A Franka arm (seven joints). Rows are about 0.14 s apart.
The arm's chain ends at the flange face. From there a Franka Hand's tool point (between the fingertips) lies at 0.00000 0.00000 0.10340 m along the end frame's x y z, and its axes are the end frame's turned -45 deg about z.
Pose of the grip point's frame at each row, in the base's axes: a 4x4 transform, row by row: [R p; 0 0 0 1], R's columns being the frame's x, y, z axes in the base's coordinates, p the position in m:
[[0.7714 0.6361 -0.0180 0.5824], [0.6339 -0.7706 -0.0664 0.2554], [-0.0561 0.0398 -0.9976 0.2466], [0 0 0 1]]
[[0.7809 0.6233 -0.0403 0.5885], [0.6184 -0.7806 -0.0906 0.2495], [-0.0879 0.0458 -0.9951 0.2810], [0 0 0 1]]
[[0.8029 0.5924 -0.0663 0.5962], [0.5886 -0.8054 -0.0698 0.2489], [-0.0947 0.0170 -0.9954 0.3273], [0 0 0 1]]
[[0.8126 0.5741 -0.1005 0.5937], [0.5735 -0.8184 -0.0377 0.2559], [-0.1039 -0.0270 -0.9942 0.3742], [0 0 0 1]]
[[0.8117 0.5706 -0.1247 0.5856], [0.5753 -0.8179 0.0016 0.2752], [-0.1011 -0.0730 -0.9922 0.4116], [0 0 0 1]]
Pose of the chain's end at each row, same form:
[[0.9953 -0.0957 -0.0180 0.5843], [-0.0967 -0.9931 -0.0664 0.2623], [-0.0115 0.0678 -0.9976 0.3498], [0 0 0 1]]
[[0.9929 -0.1114 -0.0403 0.5927], [-0.1147 -0.9892 -0.0906 0.2589], [-0.0298 0.0945 -0.9951 0.3839], [0 0 0 1]]
[[0.9866 -0.1488 -0.0663 0.6031], [-0.1533 -0.9857 -0.0698 0.2561], [-0.0549 0.0790 -0.9954 0.4302], [0 0 0 1]]
[[0.9805 -0.1686 -0.1005 0.6041], [-0.1732 -0.9842 -0.0377 0.2598], [-0.0926 0.0544 -0.9942 0.4770], [0 0 0 1]]
[[0.9774 -0.1705 -0.1247 0.5985], [-0.1715 -0.9851 0.0016 0.2750], [-0.1231 0.0199 -0.9922 0.5142], [0 0 0 1]]

